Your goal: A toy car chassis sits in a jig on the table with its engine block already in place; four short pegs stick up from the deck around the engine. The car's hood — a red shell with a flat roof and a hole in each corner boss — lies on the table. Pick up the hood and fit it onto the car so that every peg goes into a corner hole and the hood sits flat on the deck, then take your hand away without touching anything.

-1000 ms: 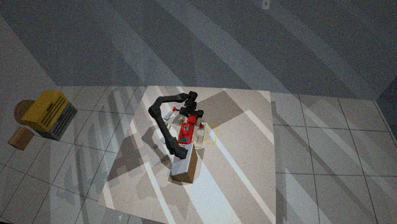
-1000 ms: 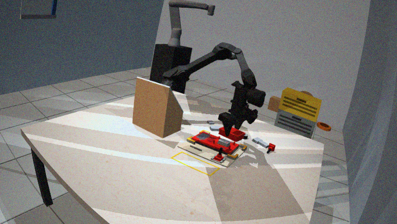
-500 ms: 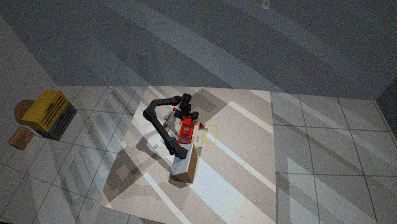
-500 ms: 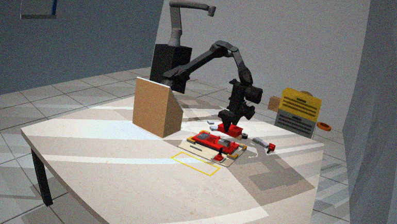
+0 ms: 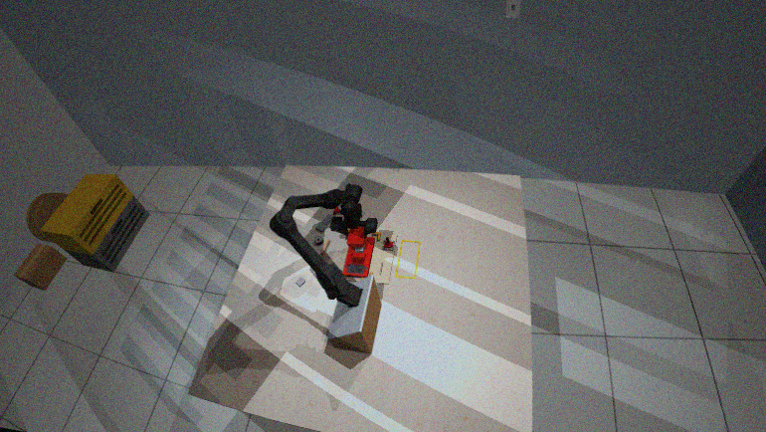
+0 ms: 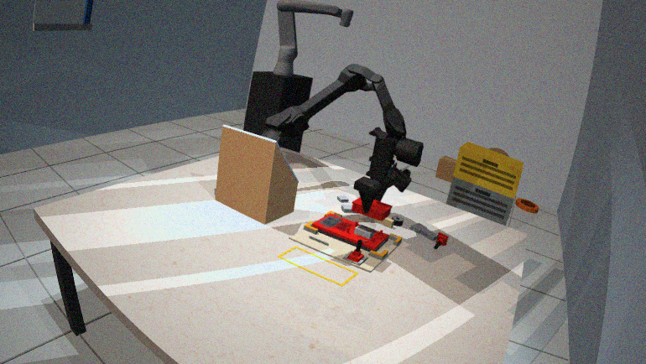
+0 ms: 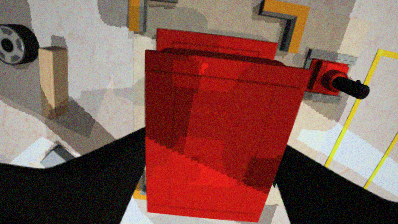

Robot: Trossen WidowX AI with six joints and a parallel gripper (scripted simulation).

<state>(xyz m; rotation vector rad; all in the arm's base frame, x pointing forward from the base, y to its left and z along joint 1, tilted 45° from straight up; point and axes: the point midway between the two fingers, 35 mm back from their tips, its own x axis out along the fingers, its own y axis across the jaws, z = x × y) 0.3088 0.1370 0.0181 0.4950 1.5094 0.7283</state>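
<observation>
The engine block is 8 cm below my gripper tip. From my gripper tip the other things lie so: tan block: 16 cm to the left, 9 cm below, 3 cm behind; then hood: 1 cm above; then jig: 9 cm below, 2 cm to the right, 2 cm behind.
</observation>
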